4 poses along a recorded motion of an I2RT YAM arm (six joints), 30 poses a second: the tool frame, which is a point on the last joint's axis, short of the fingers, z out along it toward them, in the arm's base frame.
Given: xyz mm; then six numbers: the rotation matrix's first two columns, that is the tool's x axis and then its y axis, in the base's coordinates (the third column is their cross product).
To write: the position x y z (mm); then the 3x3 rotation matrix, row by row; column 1 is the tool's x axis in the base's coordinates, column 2 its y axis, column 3 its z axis. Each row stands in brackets. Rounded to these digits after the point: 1 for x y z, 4 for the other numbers.
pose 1, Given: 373.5 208.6 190.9 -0.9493 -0.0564 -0.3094 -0.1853 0.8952 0.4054
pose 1, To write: [373.5 208.6 190.9], [[-0.9493 -0.1853 0.2541], [-0.0564 0.8952 0.4422], [-0.3094 0.4054 -0.8603]]
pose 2, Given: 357.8 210.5 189.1 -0.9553 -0.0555 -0.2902 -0.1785 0.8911 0.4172
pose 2, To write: [357.8 210.5 189.1], [[-0.9553 -0.1785 0.2354], [-0.0555 0.8911 0.4504], [-0.2902 0.4172 -0.8612]]
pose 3, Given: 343.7 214.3 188.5 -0.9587 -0.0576 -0.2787 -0.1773 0.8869 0.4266
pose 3, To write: [343.7 214.3 188.5], [[-0.9587 -0.1773 0.2226], [-0.0576 0.8869 0.4584], [-0.2787 0.4266 -0.8605]]
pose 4, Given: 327.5 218.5 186.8 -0.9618 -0.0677 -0.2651 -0.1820 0.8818 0.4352
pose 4, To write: [327.5 218.5 186.8], [[-0.9618 -0.1820 0.2043], [-0.0677 0.8818 0.4668], [-0.2651 0.4352 -0.8604]]
